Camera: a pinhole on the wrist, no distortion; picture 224 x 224 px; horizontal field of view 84.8 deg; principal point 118.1 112.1 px. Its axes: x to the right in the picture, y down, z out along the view. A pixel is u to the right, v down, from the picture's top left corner.
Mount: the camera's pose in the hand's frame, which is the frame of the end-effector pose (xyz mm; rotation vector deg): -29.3 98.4 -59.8 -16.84 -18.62 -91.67
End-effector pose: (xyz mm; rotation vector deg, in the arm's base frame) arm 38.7 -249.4 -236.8 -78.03 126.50 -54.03
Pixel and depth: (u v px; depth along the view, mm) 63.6 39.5 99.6
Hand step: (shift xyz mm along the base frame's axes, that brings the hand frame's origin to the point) -65.8 127.3 -139.9
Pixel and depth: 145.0 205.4 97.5
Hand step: -65.6 -17.5 -107.3
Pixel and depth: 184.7 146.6 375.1
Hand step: 169.6 -166.0 -291.4
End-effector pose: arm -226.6 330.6 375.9 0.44 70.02 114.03
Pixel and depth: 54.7 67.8 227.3
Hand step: -68.5 -56.7 320.4
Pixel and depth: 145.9 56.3 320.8
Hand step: 127.1 46.5 329.0
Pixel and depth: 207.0 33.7 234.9
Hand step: 192.0 37.4 216.6
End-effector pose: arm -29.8 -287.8 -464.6 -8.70 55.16 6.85
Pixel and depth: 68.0 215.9 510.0
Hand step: 430.6 534.0 -177.6
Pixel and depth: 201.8 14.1 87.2
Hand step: -38.3 82.7 102.0
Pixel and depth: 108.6 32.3 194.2
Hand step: -32.0 203.7 176.3
